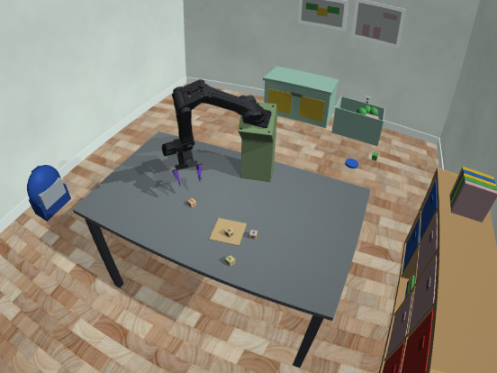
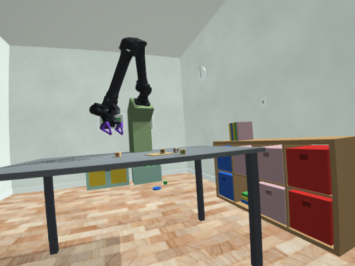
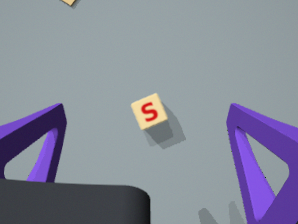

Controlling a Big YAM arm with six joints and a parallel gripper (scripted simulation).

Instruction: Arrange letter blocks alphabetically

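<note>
Now: hand 250 mm to the right of the wooden block, 130 mm above it and 120 mm short of it. Also, from my hand: mat: 240 mm to the left, 140 mm below, 100 mm ahead.
</note>
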